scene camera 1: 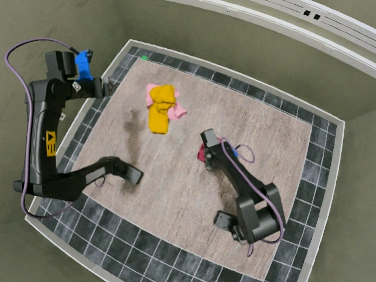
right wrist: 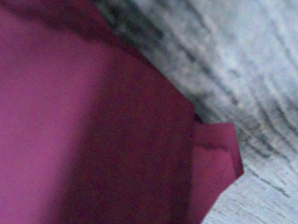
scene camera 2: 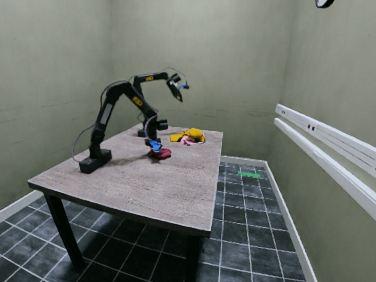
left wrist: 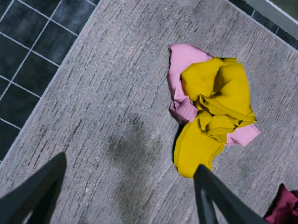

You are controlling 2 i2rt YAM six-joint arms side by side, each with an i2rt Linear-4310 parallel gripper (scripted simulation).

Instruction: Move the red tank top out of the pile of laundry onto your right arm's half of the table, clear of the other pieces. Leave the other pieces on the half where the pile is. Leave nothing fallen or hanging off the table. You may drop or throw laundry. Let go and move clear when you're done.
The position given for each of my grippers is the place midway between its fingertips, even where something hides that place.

Observation:
In view: my left gripper (scene camera 1: 104,87), a yellow piece (scene camera 1: 163,97) and a pink piece (left wrist: 184,110).
The yellow piece shows as well in the left wrist view (left wrist: 219,87). My left gripper also shows in the left wrist view (left wrist: 134,164).

